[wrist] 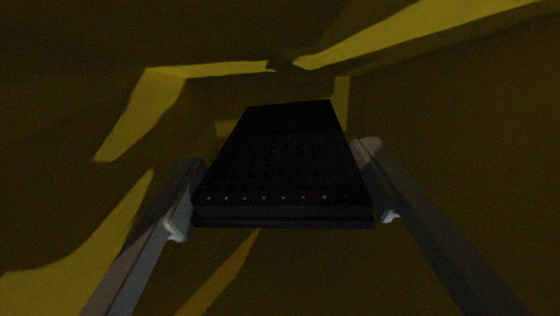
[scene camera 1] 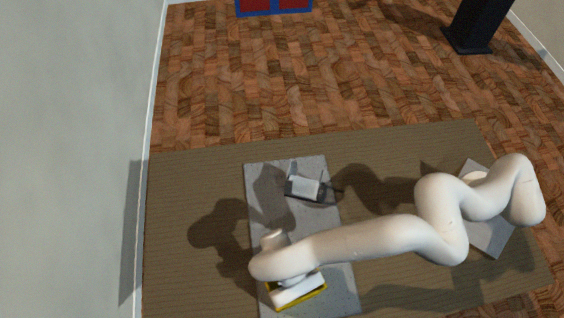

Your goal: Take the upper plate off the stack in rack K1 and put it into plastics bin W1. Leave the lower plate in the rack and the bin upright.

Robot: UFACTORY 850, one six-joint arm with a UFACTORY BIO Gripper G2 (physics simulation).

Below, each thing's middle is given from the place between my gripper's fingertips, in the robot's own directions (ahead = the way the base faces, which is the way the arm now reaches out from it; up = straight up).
Right now the black well plate (wrist: 289,165) is 20 mm below my hand.
